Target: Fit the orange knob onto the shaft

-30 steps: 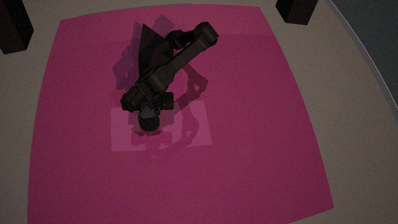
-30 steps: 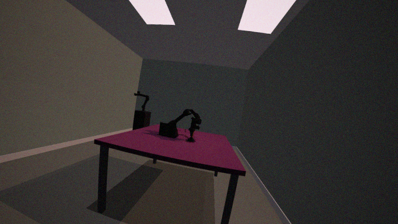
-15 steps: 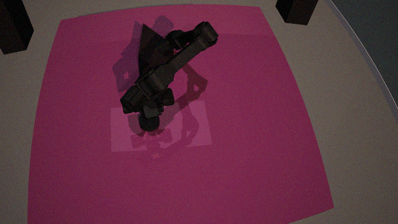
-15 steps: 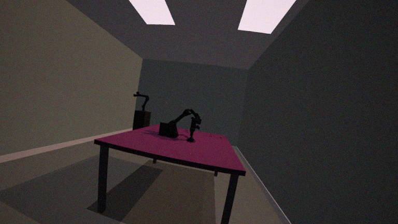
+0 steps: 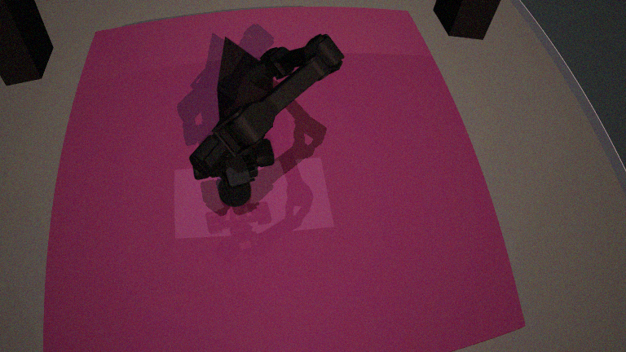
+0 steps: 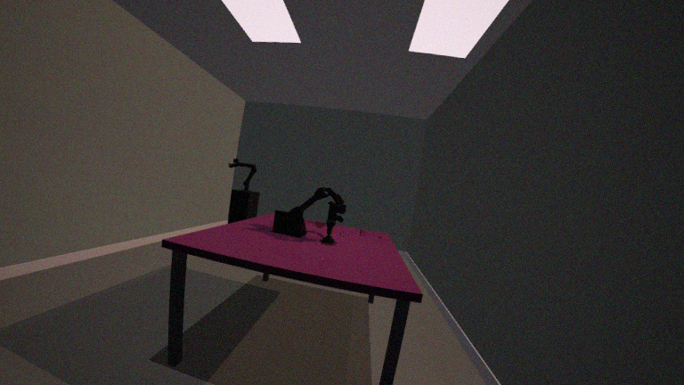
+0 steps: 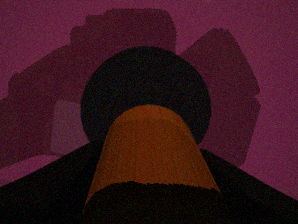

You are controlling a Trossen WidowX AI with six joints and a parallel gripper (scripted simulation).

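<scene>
My gripper tip is 20 mm below the orange knob. The rest, counted from my gripper tip: dark round pedestal 40 mm below.
</scene>
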